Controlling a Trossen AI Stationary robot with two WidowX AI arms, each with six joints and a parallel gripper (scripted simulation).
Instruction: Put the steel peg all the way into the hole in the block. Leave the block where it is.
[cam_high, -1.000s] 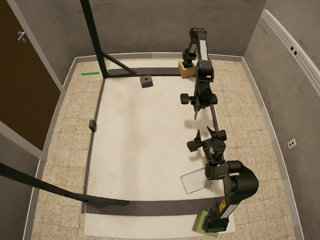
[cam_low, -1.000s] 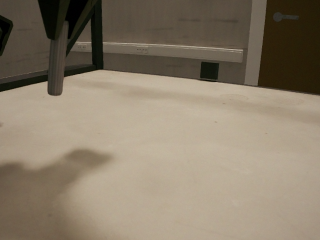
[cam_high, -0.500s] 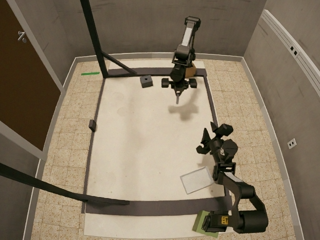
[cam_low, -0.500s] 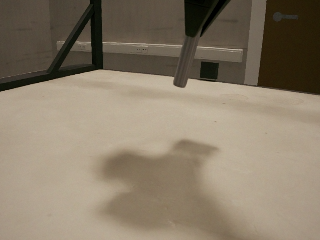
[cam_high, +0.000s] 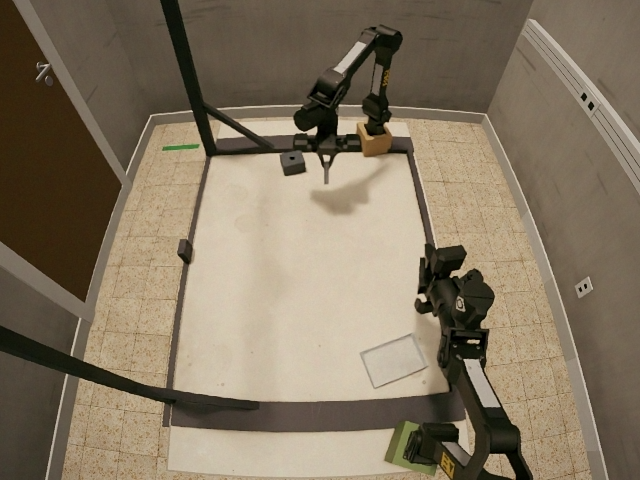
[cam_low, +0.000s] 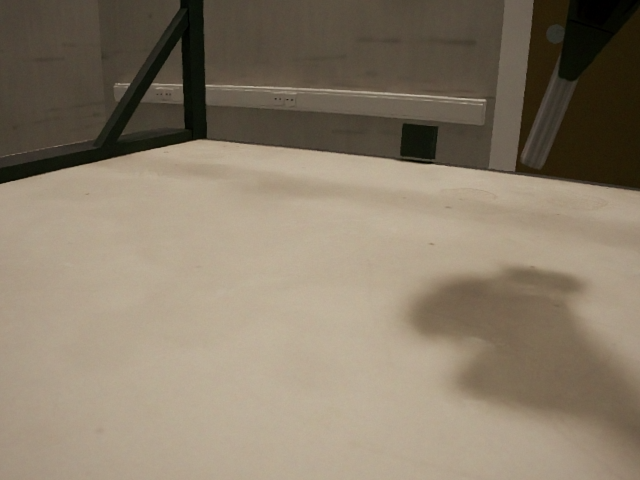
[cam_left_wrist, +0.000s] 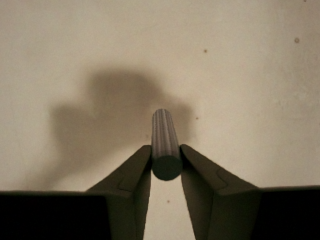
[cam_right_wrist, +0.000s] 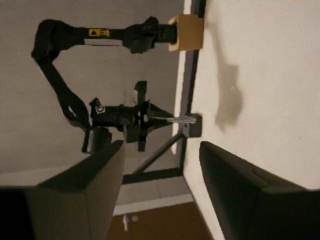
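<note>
Now: the steel peg 50 mm below my left hand and 10 mm to the right of it. From my left hand the other things lie so: clear flat plate: 540 mm to the right, 170 mm below, 160 mm ahead; then dark grey block: 140 mm below, 130 mm to the left, 110 mm behind.
</note>
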